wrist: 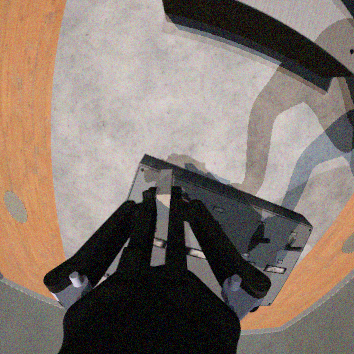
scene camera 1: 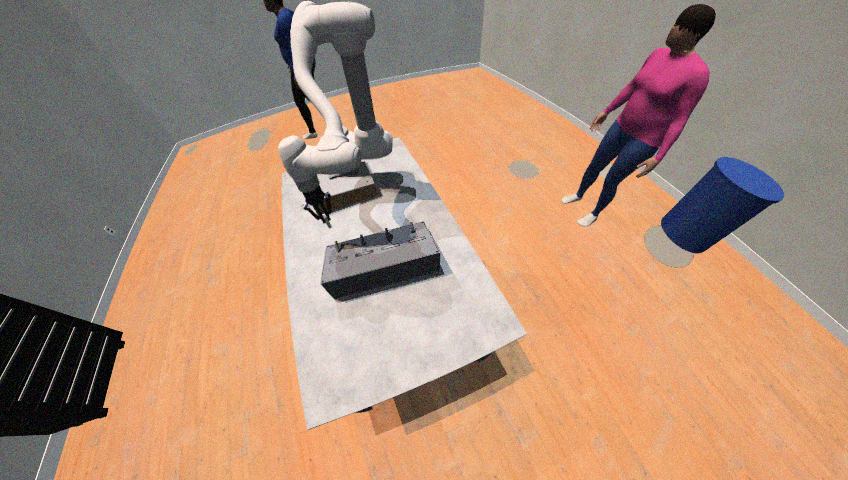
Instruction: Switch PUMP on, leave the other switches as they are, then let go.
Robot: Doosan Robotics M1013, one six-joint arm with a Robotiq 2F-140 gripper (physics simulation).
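The grey switch box [scene camera 1: 385, 274] [wrist: 231, 210] stands on the table, with several small upright switch levers along its top. In the wrist view two levers show at the right, one dark lever [wrist: 258, 236] and one near the right edge [wrist: 293, 245]; the fingers hide part of the panel. The label plates are too small to read, so I cannot tell which switch is PUMP or how each is set. My gripper [scene camera 1: 327, 224] [wrist: 166, 179] is shut with nothing between its fingers. It hangs above the table, behind the left end of the box in the scene view, apart from it.
The pale table [scene camera 1: 410, 356] [wrist: 110, 100] carries the box and the arm. A second low block [scene camera 1: 355, 193] [wrist: 250, 37] lies behind the gripper, near the arm's base. A person in pink [scene camera 1: 666, 98] and a blue barrel [scene camera 1: 717, 208] stand to the right. Another person [scene camera 1: 284, 32] stands behind the arm.
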